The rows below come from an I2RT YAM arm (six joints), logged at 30 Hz.
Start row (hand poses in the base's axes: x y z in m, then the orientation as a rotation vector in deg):
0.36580 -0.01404 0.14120 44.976 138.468 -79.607
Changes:
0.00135 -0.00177 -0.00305 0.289 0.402 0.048
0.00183 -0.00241 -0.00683 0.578 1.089 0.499
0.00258 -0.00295 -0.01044 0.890 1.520 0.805
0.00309 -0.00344 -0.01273 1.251 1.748 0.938
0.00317 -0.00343 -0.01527 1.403 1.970 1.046
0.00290 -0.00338 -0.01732 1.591 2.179 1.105
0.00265 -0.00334 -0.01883 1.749 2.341 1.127
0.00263 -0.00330 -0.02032 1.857 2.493 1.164
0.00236 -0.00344 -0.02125 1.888 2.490 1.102
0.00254 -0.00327 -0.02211 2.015 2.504 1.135
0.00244 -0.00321 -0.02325 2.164 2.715 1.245
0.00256 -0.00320 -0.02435 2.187 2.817 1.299
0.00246 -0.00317 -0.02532 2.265 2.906 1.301
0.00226 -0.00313 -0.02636 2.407 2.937 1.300
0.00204 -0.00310 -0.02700 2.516 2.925 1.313
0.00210 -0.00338 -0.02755 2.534 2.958 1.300
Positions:
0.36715 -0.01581 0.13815 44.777 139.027 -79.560
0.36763 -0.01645 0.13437 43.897 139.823 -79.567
0.36838 -0.01699 0.13076 43.342 140.437 -79.416
0.36889 -0.01748 0.12847 43.131 140.932 -79.127
0.36897 -0.01747 0.12593 42.907 141.237 -79.075
0.36870 -0.01742 0.12388 42.763 141.562 -78.992
0.36845 -0.01738 0.12237 42.684 141.823 -78.922
0.36843 -0.01734 0.12088 42.580 142.033 -78.895
0.36816 -0.01748 0.11995 42.671 142.055 -78.882
0.36834 -0.01731 0.11909 42.649 142.178 -78.736
0.36824 -0.01725 0.11795 42.426 142.472 -78.677
0.36836 -0.01724 0.11685 42.305 142.571 -78.704
0.36826 -0.01721 0.11588 42.273 142.706 -78.678
0.36806 -0.01717 0.11484 42.290 142.854 -78.540
0.36784 -0.01714 0.11420 42.304 142.940 -78.404
0.36790 -0.01742 0.11365 42.308 142.981 -78.412

